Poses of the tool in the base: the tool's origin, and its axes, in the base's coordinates. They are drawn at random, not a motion.
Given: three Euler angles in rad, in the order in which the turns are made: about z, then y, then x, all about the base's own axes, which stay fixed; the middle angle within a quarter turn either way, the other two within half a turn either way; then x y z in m.
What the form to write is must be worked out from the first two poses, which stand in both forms.
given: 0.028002 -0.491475 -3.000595 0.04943 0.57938 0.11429
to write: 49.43 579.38 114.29 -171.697 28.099 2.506
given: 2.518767 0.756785 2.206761 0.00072 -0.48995 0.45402
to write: 0.72 -489.95 454.02 -115.849 -7.936 -126.601
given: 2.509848 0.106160 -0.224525 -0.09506 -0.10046 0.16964
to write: -95.06 -100.46 169.64 13.943 2.758 143.455
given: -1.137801 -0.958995 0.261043 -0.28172 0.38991 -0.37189
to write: -281.72 389.91 -371.89 56.114 -5.600 -75.987
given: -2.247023 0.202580 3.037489 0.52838 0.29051 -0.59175
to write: 528.38 290.51 -591.75 174.662 11.905 128.795
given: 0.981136 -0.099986 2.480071 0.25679 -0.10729 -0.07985
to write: 256.79 -107.29 -79.85 152.594 -27.825 -51.271
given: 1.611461 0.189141 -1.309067 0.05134 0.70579 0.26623
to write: 51.34 705.79 266.23 19.075 74.401 98.539
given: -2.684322 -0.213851 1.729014 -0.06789 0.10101 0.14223
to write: -67.89 101.01 142.23 -99.699 23.953 163.628
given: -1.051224 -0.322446 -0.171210 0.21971 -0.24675 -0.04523
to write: 219.71 -246.75 -45.23 11.283 -17.634 -60.387
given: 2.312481 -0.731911 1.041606 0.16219 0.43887 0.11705
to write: 162.19 438.87 117.05 -65.704 -24.115 123.407
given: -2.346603 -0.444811 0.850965 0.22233 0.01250 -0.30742
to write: 222.33 12.50 -307.42 -28.570 47.342 -158.891
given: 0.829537 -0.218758 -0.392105 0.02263 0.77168 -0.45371
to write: 22.63 771.68 -453.71 -24.228 8.422 48.217
